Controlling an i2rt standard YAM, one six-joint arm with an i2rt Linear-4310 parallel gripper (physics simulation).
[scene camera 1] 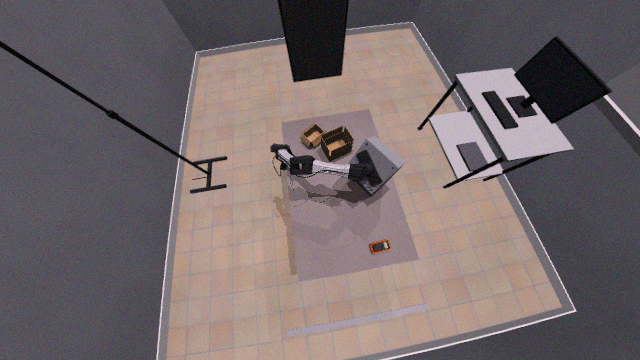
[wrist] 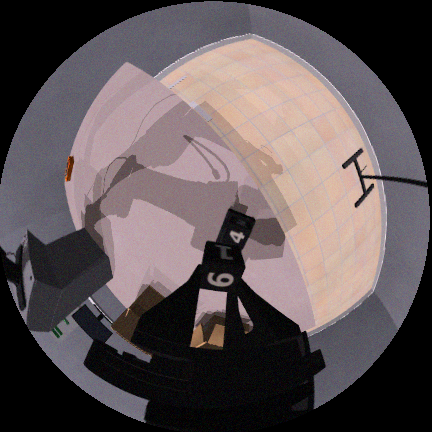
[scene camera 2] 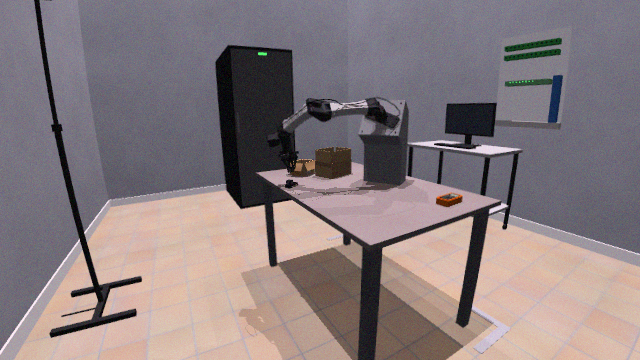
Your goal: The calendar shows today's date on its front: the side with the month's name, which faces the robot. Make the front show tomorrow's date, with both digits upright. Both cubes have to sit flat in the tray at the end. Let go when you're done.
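Note:
My gripper (scene camera 2: 290, 169) (wrist: 215, 272) is shut on a black cube, whose faces with a white 6 (wrist: 220, 279) and a dimmer 1 show in the wrist view. The held cube is above the calendar, a small dark shape (scene camera 2: 291, 184) near the table's edge in scene camera 2, with a small gap below the fingers. In the wrist view the other black cube (wrist: 236, 236), with a white 4 on the face that shows, appears just beyond the held cube. The month's name, the front digits and most of the tray are hidden there. The calendar cannot be made out in scene camera 1.
A small open carton (scene camera 1: 312, 136) (scene camera 2: 303, 168) and a taller open carton (scene camera 1: 337, 144) (scene camera 2: 333, 163) stand beside the arm. The grey arm pedestal (scene camera 2: 384, 157) (wrist: 62, 285) stands behind. An orange-cased device (scene camera 1: 379, 246) (scene camera 2: 449, 200) (wrist: 69, 169) lies toward the table's other end.

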